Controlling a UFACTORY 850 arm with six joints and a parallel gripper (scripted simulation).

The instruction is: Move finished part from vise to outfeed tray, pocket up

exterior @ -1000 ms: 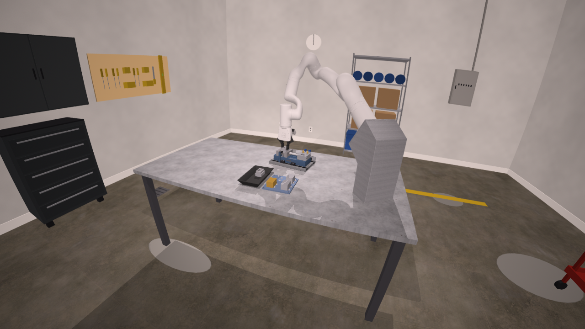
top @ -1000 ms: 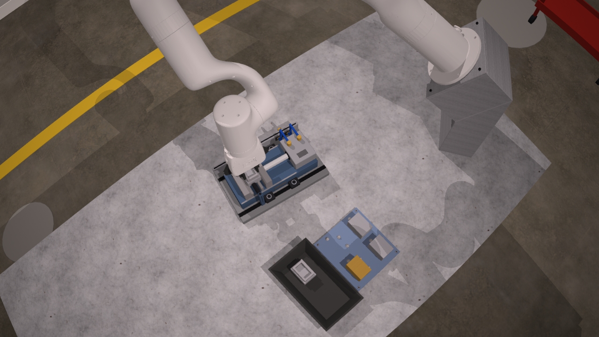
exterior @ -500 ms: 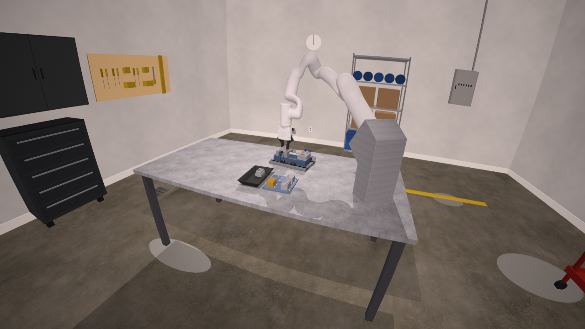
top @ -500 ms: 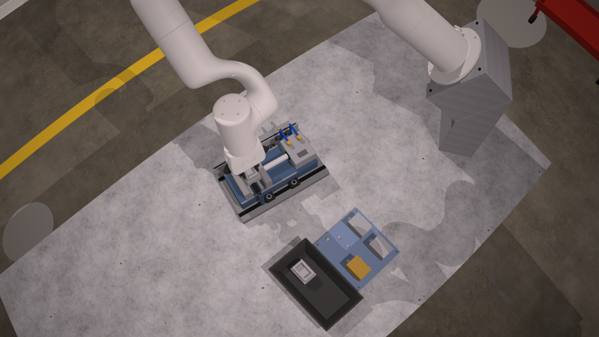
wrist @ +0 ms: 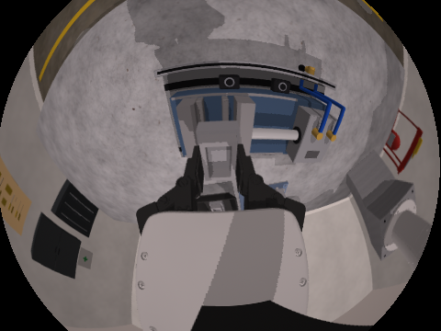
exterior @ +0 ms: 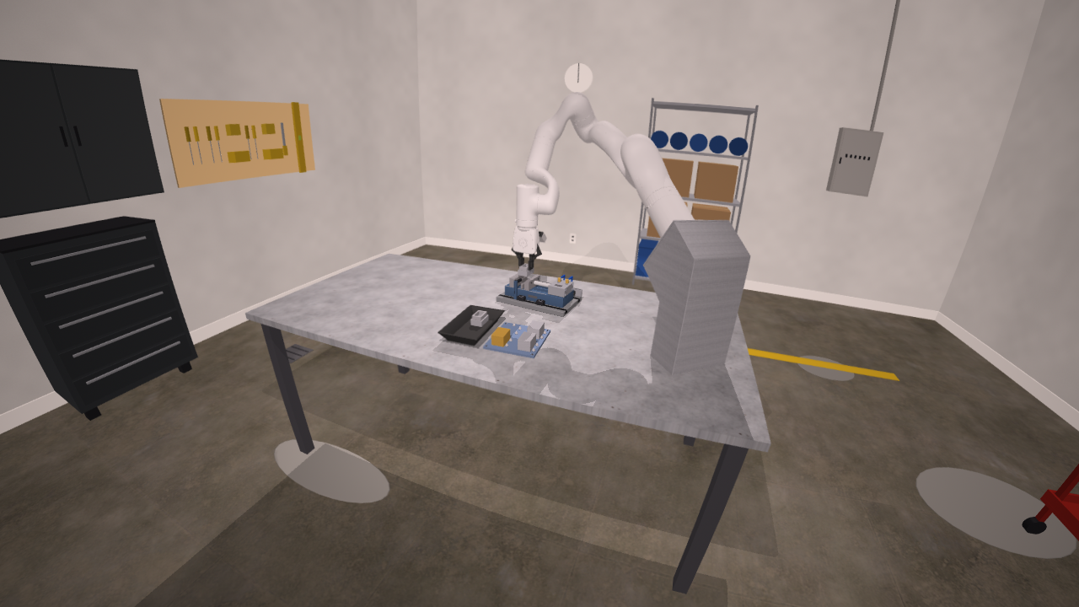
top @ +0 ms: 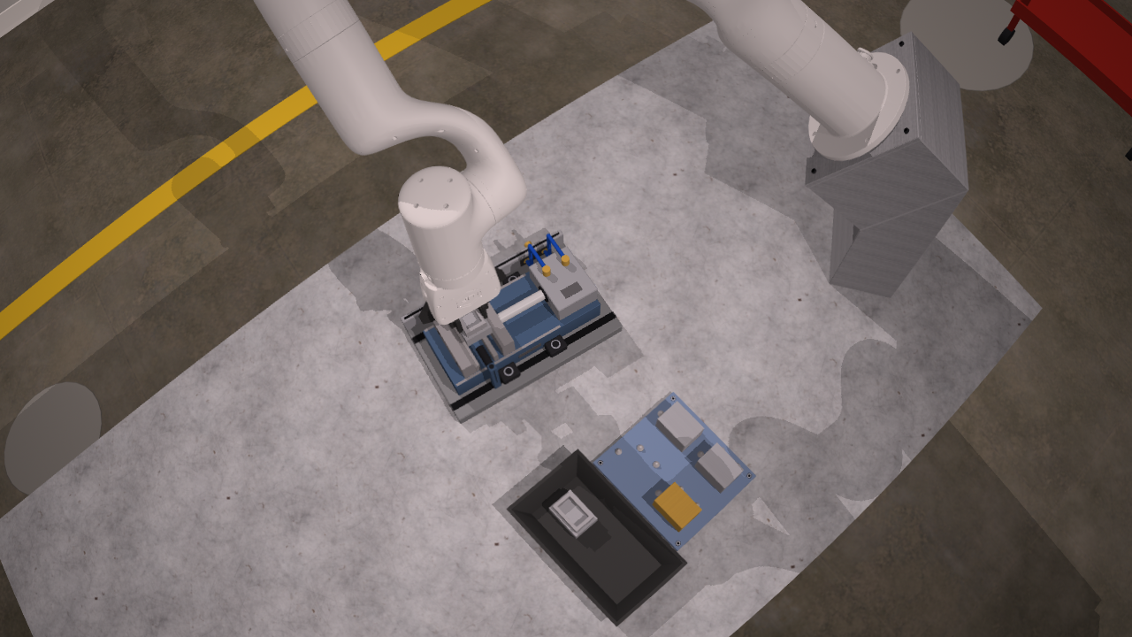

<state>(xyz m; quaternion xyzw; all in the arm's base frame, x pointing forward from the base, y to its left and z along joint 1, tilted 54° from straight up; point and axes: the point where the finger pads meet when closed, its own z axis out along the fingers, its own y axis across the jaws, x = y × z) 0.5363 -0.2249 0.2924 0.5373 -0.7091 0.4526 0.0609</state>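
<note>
Now: the yellow block 40 cm to the left of my hand, 12 cm below it and 7 cm ahead of it. The rest, counted from my hand: blue fixture plate: 37 cm to the left, 14 cm below, 1 cm ahead; then vise: 11 cm below, 6 cm behind, 3 cm to the left.
</note>
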